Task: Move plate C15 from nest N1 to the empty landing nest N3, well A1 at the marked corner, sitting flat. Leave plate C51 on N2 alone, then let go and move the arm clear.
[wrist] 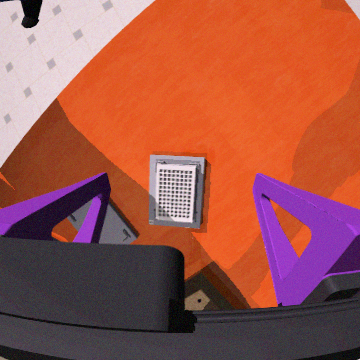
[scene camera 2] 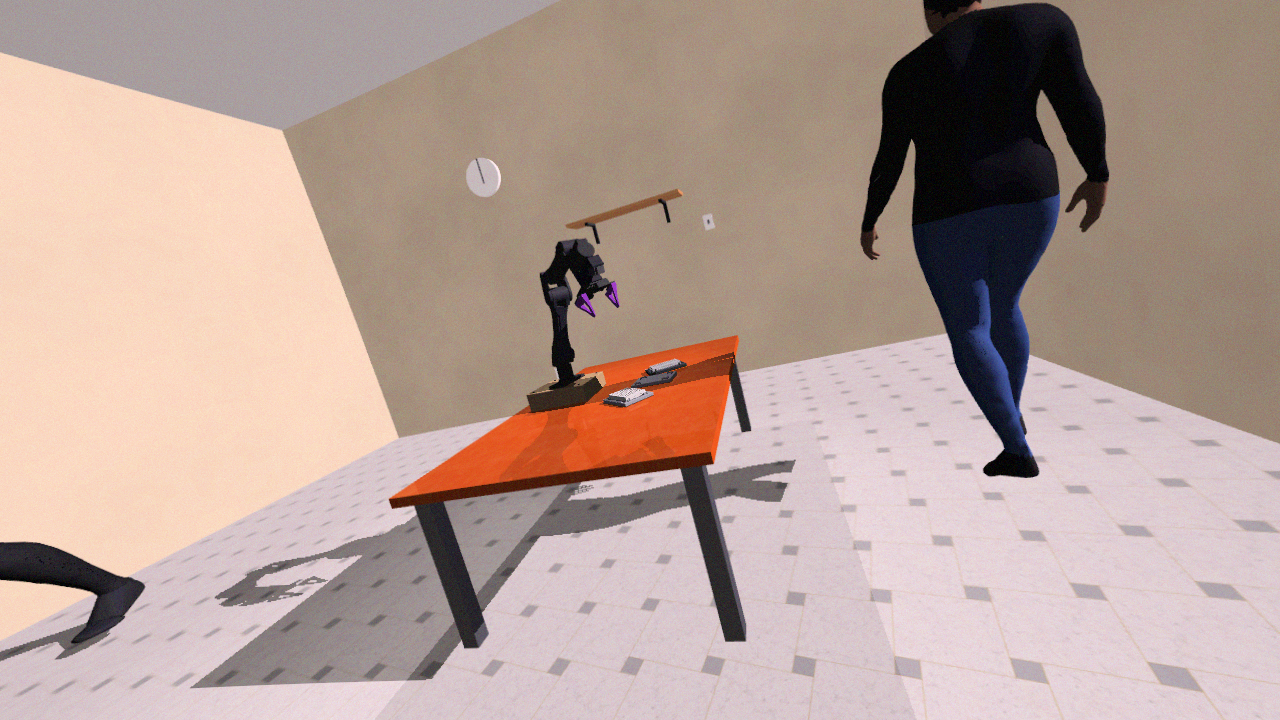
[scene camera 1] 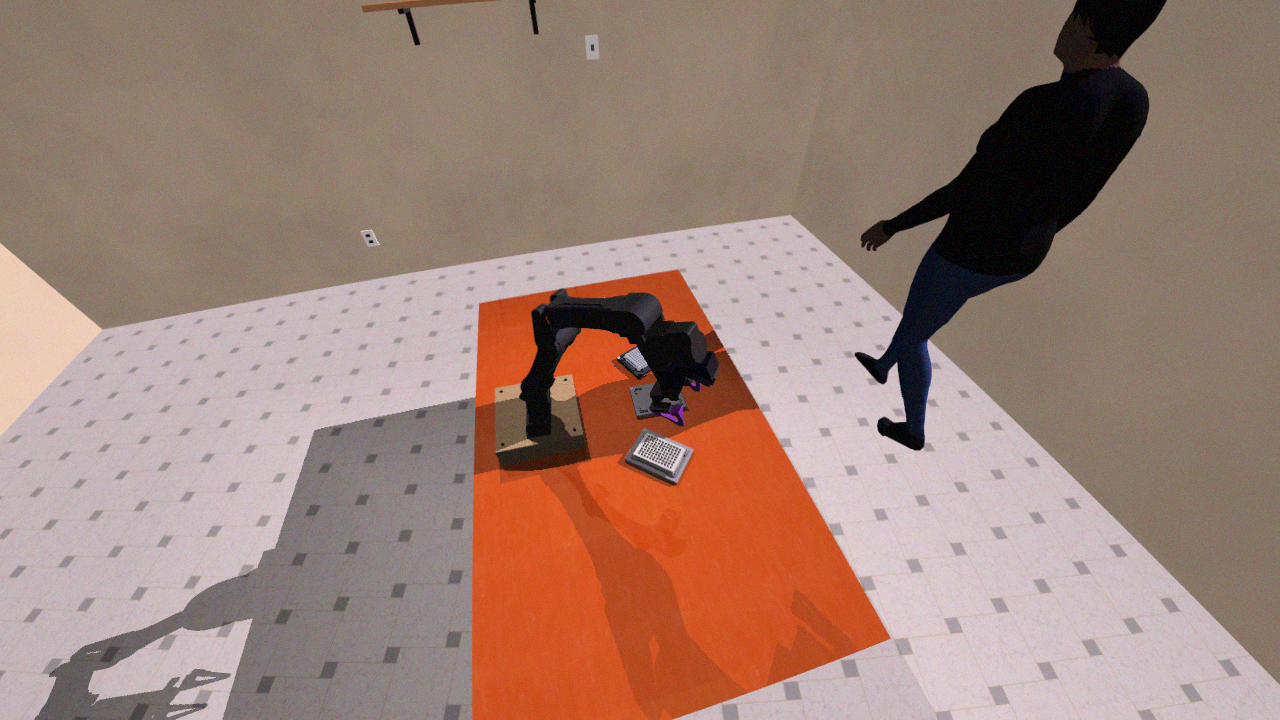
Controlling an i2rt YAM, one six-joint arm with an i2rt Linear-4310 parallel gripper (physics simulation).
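Observation:
A white well plate (scene camera 1: 660, 454) (scene camera 2: 629, 393) (wrist: 176, 194) sits in a grey nest (scene camera 1: 676, 477) (wrist: 153, 200) nearest scene camera 1. The empty grey nest (scene camera 1: 642, 402) (scene camera 2: 656, 379) (wrist: 118, 225) is in the middle of the row, partly behind a finger in the wrist view. A second plate (scene camera 1: 636, 360) (scene camera 2: 665, 366) sits in the far nest. No labels are readable, so I cannot tell which plate is C15. My purple-fingered gripper (scene camera 1: 688, 402) (scene camera 2: 604, 310) (wrist: 181, 180) is open and empty, high above the table; in the wrist view the near plate appears between its fingers.
The arm stands on a wooden base block (scene camera 1: 512, 420) (scene camera 2: 559, 396) (wrist: 197, 299) beside the nests on the orange table (scene camera 1: 554, 582) (scene camera 2: 572, 456) (wrist: 225, 75). A person in black (scene camera 1: 1056, 170) (scene camera 2: 984, 116) is on the floor beyond the table. Shadows cross the table.

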